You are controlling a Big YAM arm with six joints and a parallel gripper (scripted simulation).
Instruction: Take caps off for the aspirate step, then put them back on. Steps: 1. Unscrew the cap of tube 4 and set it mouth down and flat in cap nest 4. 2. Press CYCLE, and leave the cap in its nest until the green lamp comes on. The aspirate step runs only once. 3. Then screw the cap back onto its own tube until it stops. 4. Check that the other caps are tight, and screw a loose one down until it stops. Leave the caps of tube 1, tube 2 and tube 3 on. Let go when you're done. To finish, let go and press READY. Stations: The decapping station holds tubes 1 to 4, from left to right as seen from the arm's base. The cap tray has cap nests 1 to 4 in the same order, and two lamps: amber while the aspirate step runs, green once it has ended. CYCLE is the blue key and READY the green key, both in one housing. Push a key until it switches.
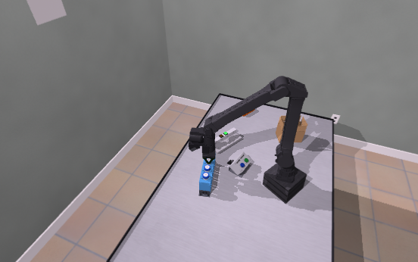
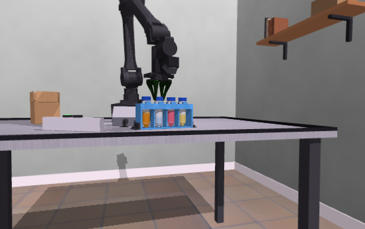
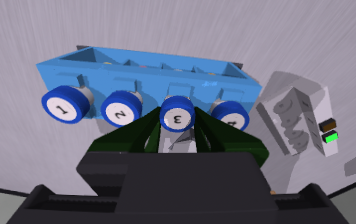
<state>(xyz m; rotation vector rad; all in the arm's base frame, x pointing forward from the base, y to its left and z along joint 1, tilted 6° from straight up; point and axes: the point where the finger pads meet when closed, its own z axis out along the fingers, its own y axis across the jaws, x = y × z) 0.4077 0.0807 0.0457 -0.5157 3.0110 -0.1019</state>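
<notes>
Right now my hand is 18 cm past the blue cycle key, 8 cm to the left of it and 5 cm above it. Also, from my hand: white key housing (17 cm behind, 10 cm to the right, 6 cm below); cardboard box (50 cm to the right, 40 cm behind, 5 cm below); green ready key (19 cm behind, 12 cm to the right, 5 cm below).
</notes>
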